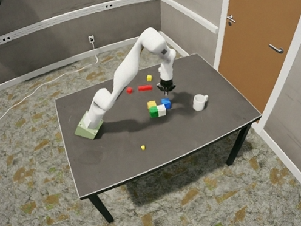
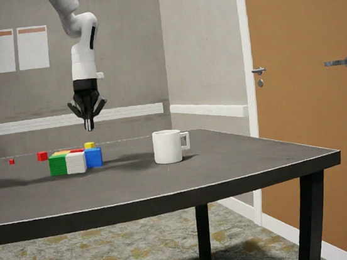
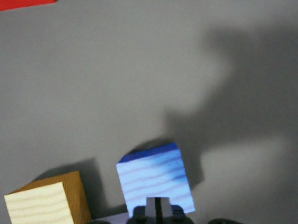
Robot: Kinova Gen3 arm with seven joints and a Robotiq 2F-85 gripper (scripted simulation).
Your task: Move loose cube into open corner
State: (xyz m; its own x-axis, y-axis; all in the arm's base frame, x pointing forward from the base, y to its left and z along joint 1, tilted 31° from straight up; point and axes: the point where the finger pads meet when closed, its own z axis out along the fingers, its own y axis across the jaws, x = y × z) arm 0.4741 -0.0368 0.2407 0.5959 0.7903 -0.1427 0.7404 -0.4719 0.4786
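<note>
Right now my hand is 100 mm above the blue cube. Round my hand: white mug 180 mm ahead, 160 mm to the right, 90 mm below; then tiny yellow cube 340 mm behind, 180 mm to the right, 120 mm below; then red bar 240 mm to the left, 110 mm below.
</note>
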